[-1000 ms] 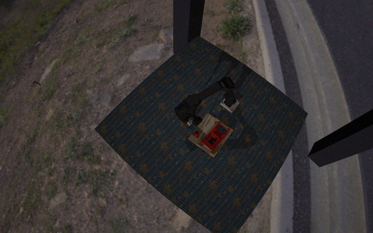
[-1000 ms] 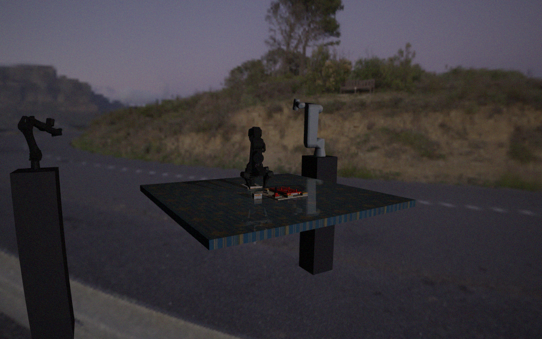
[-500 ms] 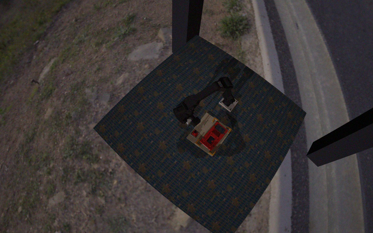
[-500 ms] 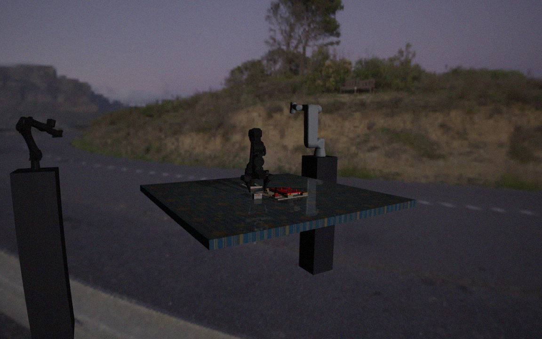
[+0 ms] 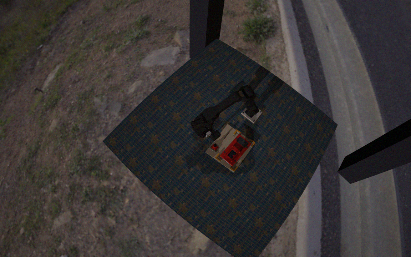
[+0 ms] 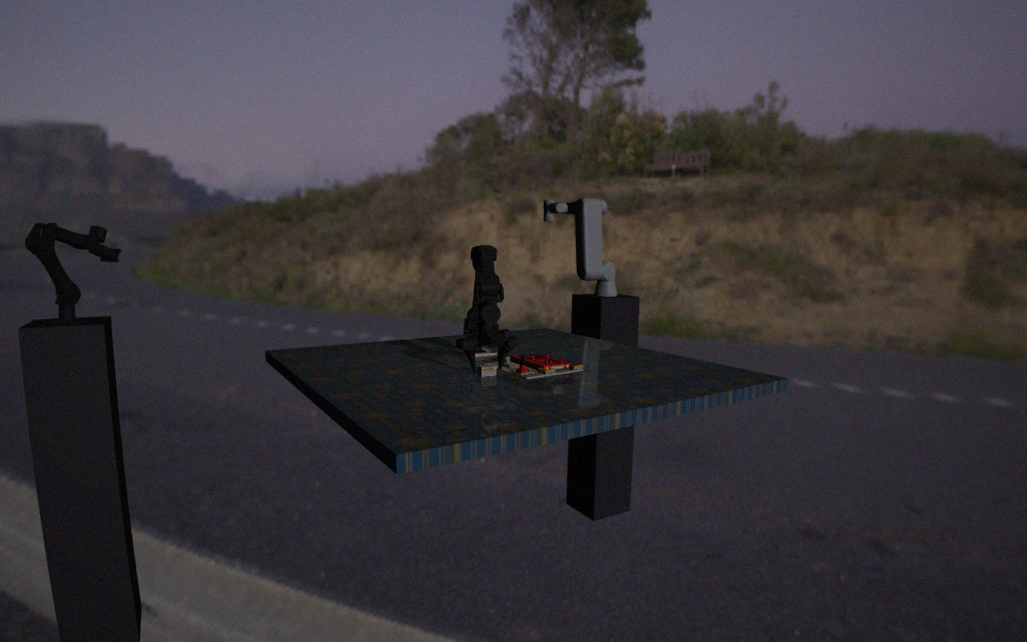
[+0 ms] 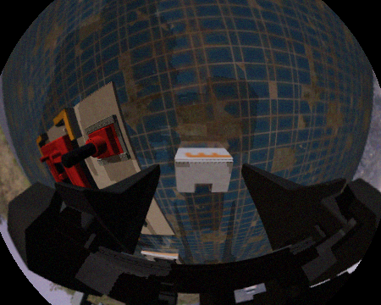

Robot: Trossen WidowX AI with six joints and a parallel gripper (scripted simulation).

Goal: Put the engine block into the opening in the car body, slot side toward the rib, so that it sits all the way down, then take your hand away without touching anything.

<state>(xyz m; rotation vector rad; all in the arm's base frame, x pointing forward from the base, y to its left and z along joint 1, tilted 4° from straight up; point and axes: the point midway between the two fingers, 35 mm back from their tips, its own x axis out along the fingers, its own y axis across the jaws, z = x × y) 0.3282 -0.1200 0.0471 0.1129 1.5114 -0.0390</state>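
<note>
My gripper tip is now 1 cm past the engine block. Also, from my gripper tip: beige base plate (20 cm to the left, 3 cm behind).
</note>
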